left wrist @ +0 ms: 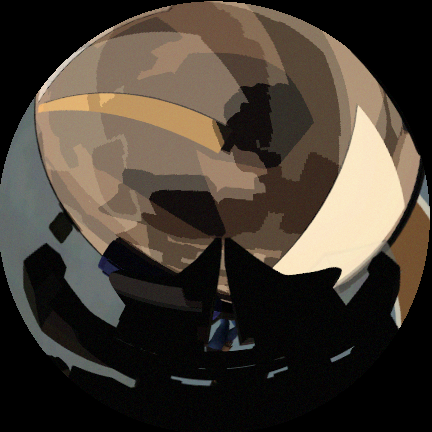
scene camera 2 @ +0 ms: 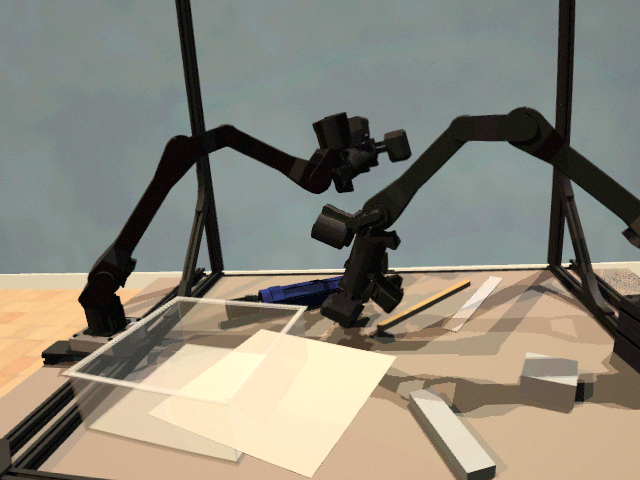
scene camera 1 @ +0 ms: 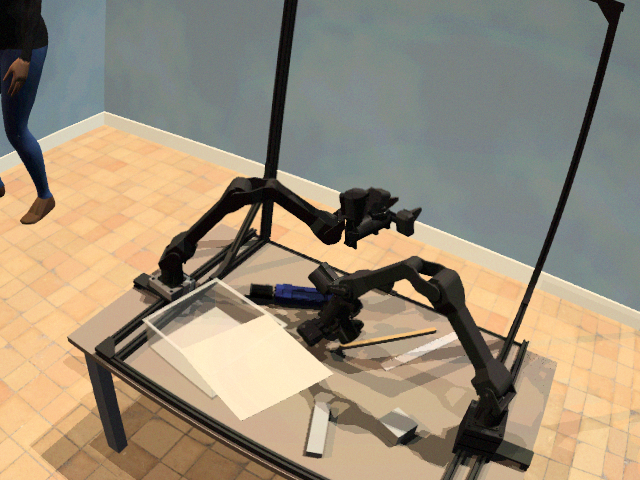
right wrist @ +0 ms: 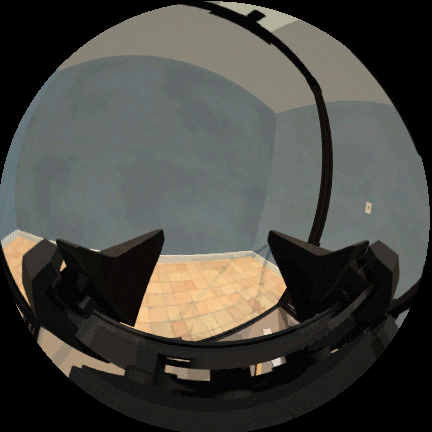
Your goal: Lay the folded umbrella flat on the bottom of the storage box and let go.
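The folded umbrella [scene camera 1: 299, 293] [scene camera 2: 286, 294], blue with a black end, lies on the table behind the storage box. Part of it shows behind a finger in the left wrist view [left wrist: 106, 265]. The clear, open-topped storage box [scene camera 1: 248, 301] [scene camera 2: 147, 387] stands on the left of the table; I see no umbrella inside. My left gripper [scene camera 1: 332, 335] [scene camera 2: 361, 310] [left wrist: 222, 242] is shut and empty, pointing down low over the table, in front of the umbrella's right part, which it hides in both scene views. My right gripper [scene camera 1: 407, 206] [right wrist: 216, 235] is open and empty, high above the table's back, facing the wall.
A cream sheet [scene camera 1: 268, 366] [scene camera 2: 320, 392] [left wrist: 357, 200] overlaps the box in the picture. A yellow-orange stick [scene camera 1: 392, 338] [scene camera 2: 423, 305] [left wrist: 150, 110] and a white strip [scene camera 1: 421, 351] [scene camera 2: 475, 304] lie right of my left gripper. A white bar [scene camera 1: 317, 428] [scene camera 2: 449, 431] and a grey block [scene camera 1: 399, 426] [scene camera 2: 549, 382] lie nearer the front.
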